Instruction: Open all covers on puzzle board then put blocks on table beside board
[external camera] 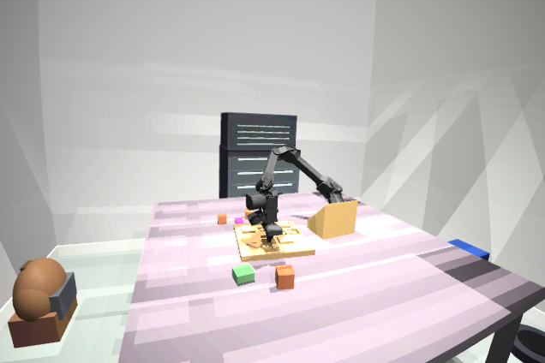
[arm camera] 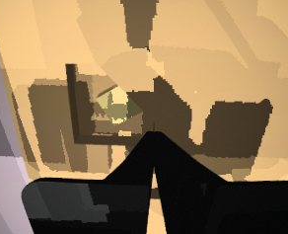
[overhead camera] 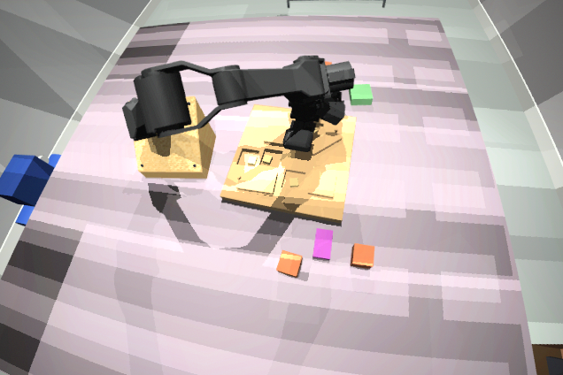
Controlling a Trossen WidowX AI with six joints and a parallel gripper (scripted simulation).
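Now: gripper tip 7 cm to the left of the wooden puzzle board, 3 cm past it and 1 cm above it. Also, from my gripper tip: orange block (24 cm to the left, 3 cm ahead); then green block (16 cm to the left, 15 cm ahead, 1 cm below).
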